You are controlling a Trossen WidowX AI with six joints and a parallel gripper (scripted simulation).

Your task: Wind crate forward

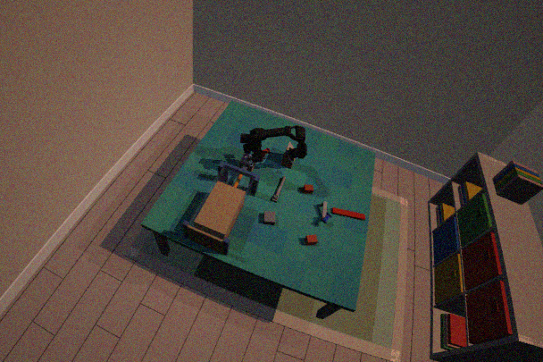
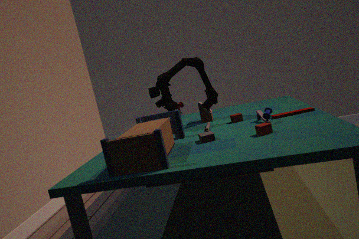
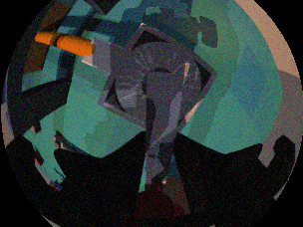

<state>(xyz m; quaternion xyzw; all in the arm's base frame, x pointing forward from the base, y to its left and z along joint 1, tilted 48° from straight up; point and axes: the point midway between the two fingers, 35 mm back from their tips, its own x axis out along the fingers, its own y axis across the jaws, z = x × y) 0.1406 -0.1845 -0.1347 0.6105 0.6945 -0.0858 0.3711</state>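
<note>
Now: the red knob 20 mm behind my gripper tip, 50 mm to the left of it and 50 mm above it. From my gripper tip the other things lie so: winch 50 mm to the right, 70 mm below; then red-knobbed handle 10 mm behind, 20 mm to the left, 20 mm above; then steel frame 180 mm ahead, 50 mm to the right, 10 mm above.
</note>
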